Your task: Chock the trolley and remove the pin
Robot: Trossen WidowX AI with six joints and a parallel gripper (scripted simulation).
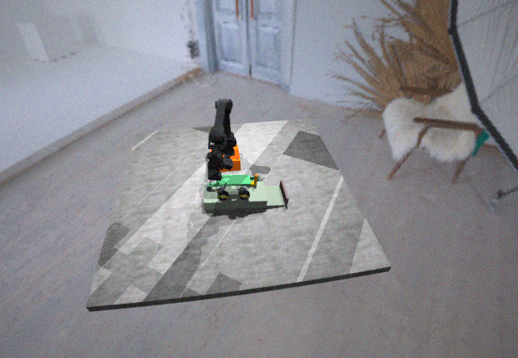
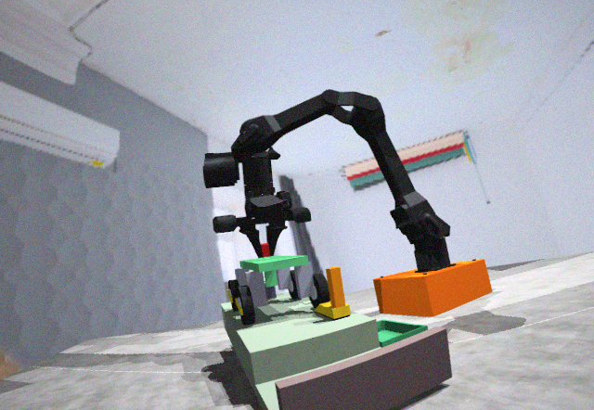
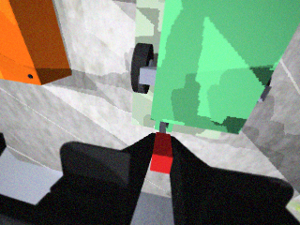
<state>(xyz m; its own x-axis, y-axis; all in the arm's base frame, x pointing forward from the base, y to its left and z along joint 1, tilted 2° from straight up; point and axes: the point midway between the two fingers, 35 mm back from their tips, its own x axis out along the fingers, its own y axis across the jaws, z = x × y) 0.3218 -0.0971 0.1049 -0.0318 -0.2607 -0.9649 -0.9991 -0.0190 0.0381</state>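
My gripper tip is 21 cm to the right of the yellow chock, 7 cm above it and 3 cm past it. From my gripper tip the other things lie so: pale green ramp (11 cm to the left, 11 cm below, 2 cm ahead); then trolley (11 cm to the left, 4 cm below, 2 cm ahead); then red-headed stop pin (right at my gripper tip).
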